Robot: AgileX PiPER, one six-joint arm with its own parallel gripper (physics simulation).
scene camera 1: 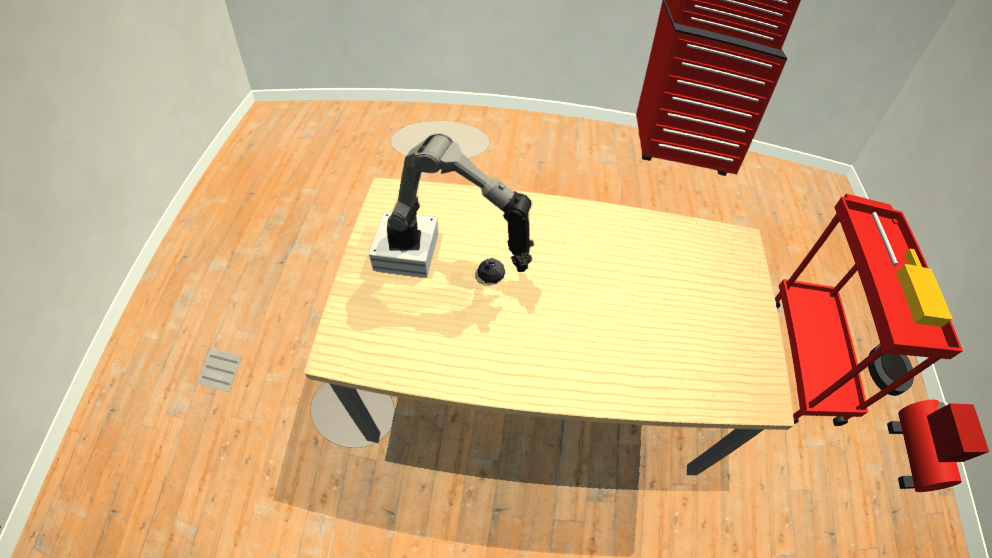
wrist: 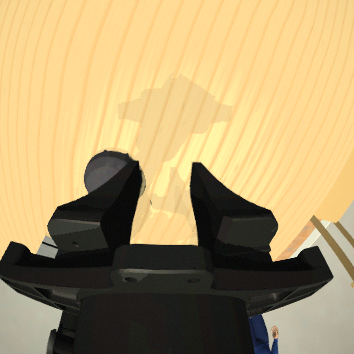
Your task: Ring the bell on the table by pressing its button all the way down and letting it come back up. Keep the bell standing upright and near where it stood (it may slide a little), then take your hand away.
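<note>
The dark bell (scene camera 1: 491,271) (wrist: 107,172) stands upright on the light wooden table (scene camera 1: 624,312) (wrist: 260,50), with a small button on top in the scene view. In the wrist view the left finger covers part of the bell, and its button does not show clearly. My gripper (scene camera 1: 521,264) (wrist: 164,173) is open and empty, its fingers a moderate gap apart and pointing down. In the scene view it is just to the right of the bell, apart from it. In the wrist view the bell lies behind and left of the left fingertip, not between the fingers.
The arm's white base block (scene camera 1: 400,262) stands at the table's left end. A red trolley (scene camera 1: 915,338) with a yellow box (scene camera 1: 924,294) is beyond the right edge. A red drawer cabinet (scene camera 1: 711,104) stands behind. Part of a person in blue (wrist: 260,335) shows in the wrist view.
</note>
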